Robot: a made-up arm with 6 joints.
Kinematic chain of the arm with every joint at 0, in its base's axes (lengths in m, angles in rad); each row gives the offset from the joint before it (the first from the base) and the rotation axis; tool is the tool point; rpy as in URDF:
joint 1: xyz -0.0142 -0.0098 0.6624 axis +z
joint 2: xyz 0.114 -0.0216 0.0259 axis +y
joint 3: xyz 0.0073 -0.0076 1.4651 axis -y
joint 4: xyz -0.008 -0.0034 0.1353 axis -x
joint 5: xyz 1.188 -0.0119 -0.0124 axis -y
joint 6: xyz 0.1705 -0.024 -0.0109 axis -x
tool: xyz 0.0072 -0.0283 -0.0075 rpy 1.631 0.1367 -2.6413
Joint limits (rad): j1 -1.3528..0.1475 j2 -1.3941..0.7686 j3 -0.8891..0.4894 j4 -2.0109..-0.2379 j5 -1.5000..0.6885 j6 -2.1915..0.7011
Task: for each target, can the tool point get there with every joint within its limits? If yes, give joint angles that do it. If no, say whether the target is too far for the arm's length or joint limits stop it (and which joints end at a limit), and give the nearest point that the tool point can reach.
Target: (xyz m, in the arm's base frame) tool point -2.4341 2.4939 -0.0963
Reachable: no: too far | nearest point -1.3246 1.3459 1.9967 | short by 2.632 m
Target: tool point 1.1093 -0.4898 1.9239
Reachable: yes | joints -0.4268 -0.1623 -0.3865 -1.1825 -0.1522 -1.9740
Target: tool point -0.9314 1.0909 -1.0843
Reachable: no: joint limits stop it (at a limit: joint 1, joint 2, joint 3) | nearest point 0.9972 0.2001 0.4405 | short by 2.615 m
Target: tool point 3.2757 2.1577 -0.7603
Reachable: no: too far | nearest point 2.0184 0.3900 0.7813 | short by 2.661 m
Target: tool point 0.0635 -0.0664 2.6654
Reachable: yes | joints -0.9830 -0.6969 0.0874 -0.7043 -1.1586 0.3811
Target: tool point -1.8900 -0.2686 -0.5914
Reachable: no: joint limits stop it (at a limit: joint 1, joint 2, joint 3, joint 5, joint 6) | nearest point 0.0930 -1.1055 0.4192 | short by 2.378 m
